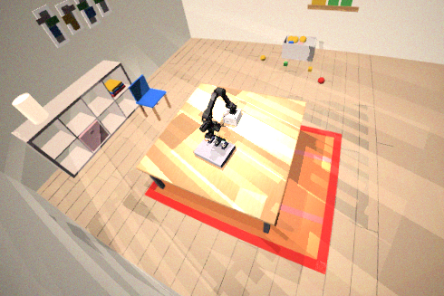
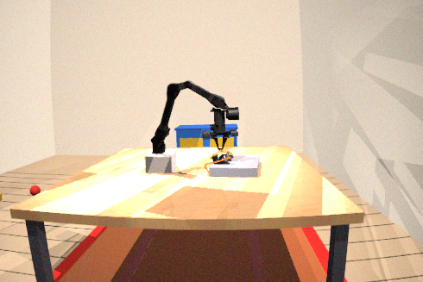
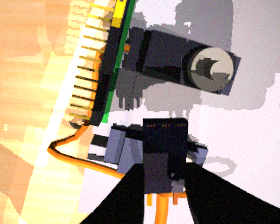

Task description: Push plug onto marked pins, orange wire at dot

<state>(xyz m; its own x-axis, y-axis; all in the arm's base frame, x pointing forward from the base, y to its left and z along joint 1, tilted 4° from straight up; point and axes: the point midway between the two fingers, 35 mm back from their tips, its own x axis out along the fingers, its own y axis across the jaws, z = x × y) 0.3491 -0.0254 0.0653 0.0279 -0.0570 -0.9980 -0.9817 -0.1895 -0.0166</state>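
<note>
Right now the yellow band is 40 mm behind my gripper tip, 70 mm to the left of it and 50 mm below it. Also, from my gripper tip: servo motor (10 mm ahead, 50 mm to the left, 70 mm below); then printed holder (120 mm ahead, 40 mm to the left, 90 mm below).
</note>
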